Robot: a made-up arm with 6 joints. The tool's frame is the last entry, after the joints.
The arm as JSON. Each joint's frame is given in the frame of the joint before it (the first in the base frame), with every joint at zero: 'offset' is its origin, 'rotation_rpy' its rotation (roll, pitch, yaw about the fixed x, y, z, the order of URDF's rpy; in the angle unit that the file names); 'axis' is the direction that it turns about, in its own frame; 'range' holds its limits. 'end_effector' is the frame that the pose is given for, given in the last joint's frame.
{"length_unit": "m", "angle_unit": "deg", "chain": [
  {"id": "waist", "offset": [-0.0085, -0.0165, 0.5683], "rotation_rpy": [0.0, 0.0, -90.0], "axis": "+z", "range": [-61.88, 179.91]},
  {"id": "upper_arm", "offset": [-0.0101, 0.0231, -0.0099], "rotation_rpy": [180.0, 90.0, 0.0], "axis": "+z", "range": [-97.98, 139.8]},
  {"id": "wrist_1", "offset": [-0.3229, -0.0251, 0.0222], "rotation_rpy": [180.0, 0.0, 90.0], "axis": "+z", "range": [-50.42, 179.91]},
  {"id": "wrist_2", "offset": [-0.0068, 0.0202, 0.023], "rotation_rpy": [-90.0, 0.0, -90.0], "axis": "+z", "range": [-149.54, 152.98]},
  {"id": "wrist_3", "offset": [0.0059, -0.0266, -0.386], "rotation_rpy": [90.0, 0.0, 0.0], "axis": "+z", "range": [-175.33, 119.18]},
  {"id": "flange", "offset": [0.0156, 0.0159, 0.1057], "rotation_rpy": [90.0, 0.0, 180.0], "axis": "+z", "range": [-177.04, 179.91]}
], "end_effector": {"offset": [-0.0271, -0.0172, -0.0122], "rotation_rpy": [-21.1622, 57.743, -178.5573]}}
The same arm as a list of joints. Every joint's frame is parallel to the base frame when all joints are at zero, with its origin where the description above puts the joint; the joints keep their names.
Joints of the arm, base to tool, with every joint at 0 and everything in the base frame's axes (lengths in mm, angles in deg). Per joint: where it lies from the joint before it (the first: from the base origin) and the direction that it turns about. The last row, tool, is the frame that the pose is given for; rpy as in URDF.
waist: origin -8.5 -16.5 568.3 axis 0 0 1
upper_arm: origin 23.1 10.1 -9.9 axis 0 1 0
wrist_1: origin 25.1 22.2 322.9 axis 0 -1 0
wrist_2: origin 6.8 -23.0 -20.2 axis -1 0 0
wrist_3: origin 386.0 -26.6 5.9 axis 0 -1 0
flange: origin -15.9 -105.7 15.6 axis -1 0 0
tool: origin 12.2 17.2 27.1 rpy -22.87 -32.25 0.91
Joint limits (deg, base to tool): -61.88..179.91 -97.98..139.80 -50.42..179.91 -149.54..152.98 -175.33..119.18 -177.04..179.91

